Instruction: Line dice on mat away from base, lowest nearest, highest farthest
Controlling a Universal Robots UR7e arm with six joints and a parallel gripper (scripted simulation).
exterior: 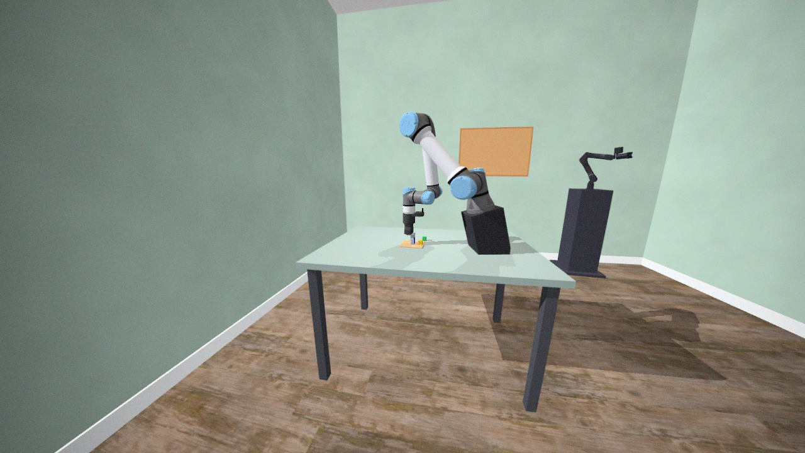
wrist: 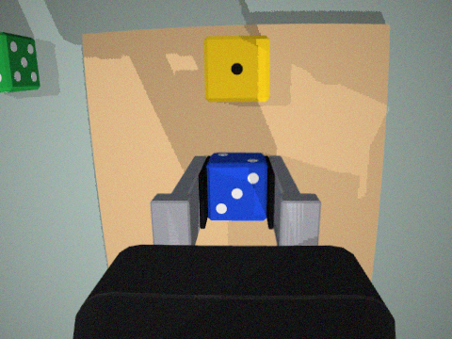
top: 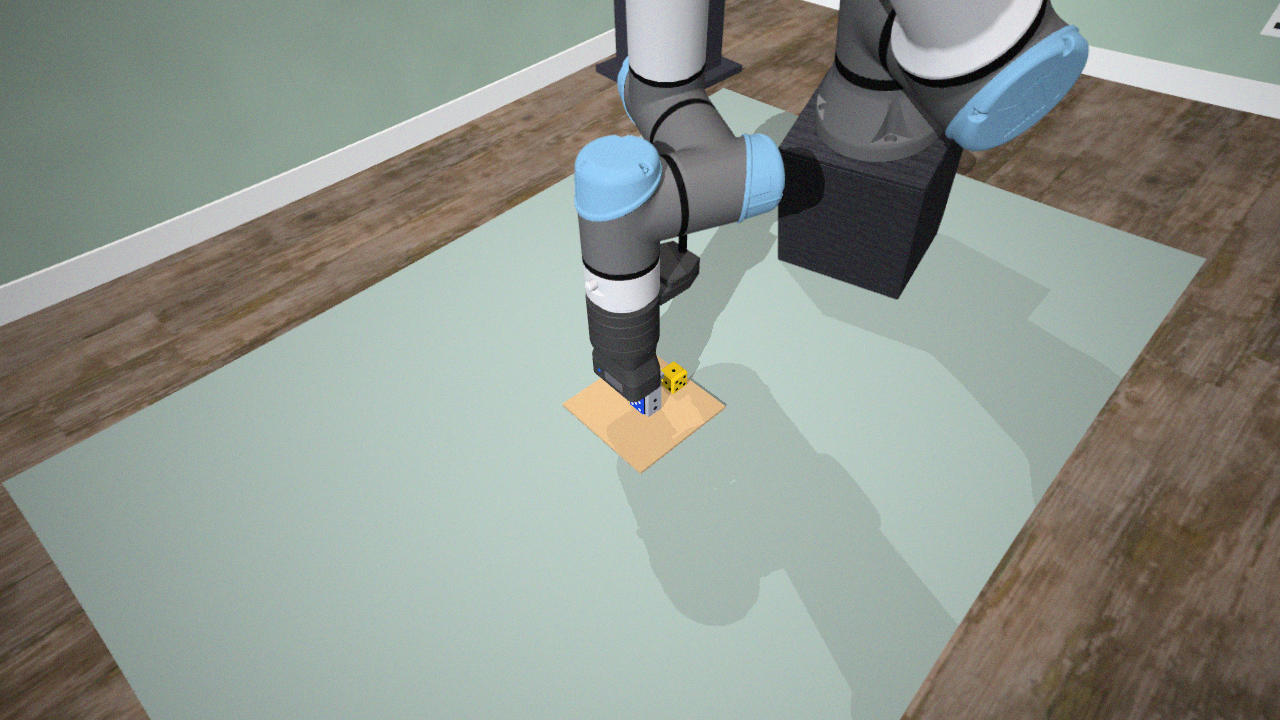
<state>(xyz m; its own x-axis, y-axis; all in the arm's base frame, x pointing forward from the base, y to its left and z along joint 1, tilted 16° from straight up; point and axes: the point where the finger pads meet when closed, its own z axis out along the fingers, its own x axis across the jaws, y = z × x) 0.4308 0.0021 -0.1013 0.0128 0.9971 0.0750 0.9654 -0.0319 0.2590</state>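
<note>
Right now my hand is 10 mm above the blue die. From my hand the other things lie so: yellow die: 50 mm behind, 10 mm below; green die: 110 mm to the right, 60 mm behind, 10 mm below; orange mat: 20 mm below.
</note>
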